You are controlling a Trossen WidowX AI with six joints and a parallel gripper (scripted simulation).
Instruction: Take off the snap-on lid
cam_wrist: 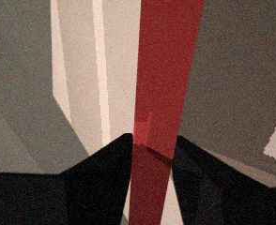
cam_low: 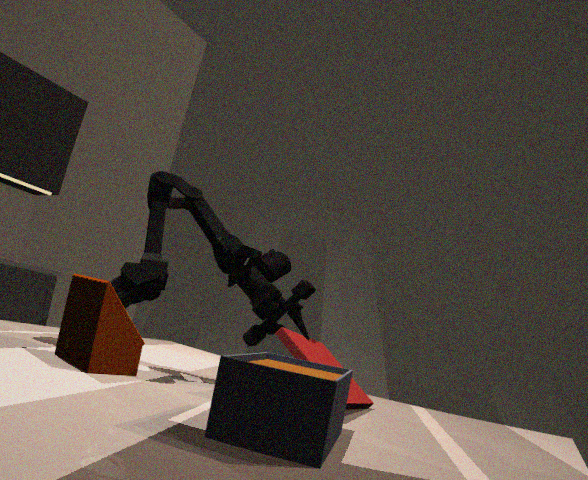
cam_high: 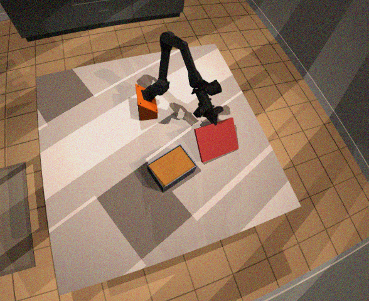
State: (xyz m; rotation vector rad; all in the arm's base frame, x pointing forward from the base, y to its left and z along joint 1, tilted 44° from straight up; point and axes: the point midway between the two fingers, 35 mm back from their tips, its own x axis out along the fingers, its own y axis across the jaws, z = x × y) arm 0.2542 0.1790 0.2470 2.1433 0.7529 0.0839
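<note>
Right now the red lid is 70 mm ahead of my gripper tip and 40 mm below it. Also, from my gripper tip: storage box (290 mm to the right, 150 mm ahead, 70 mm below).
</note>
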